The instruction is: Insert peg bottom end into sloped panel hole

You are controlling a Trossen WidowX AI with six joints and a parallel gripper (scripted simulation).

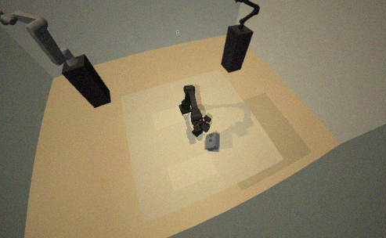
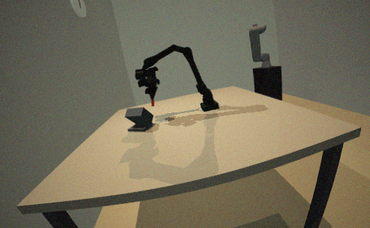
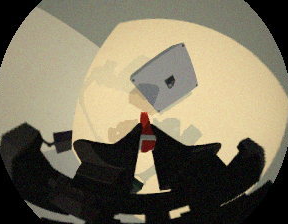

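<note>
Now: gripper tip 100 mm short of the grey sloped panel, 80 mm above it and 20 mm to the right of it. Round my gripper tip: red peg: 10 mm to the right, 10 mm above.
</note>
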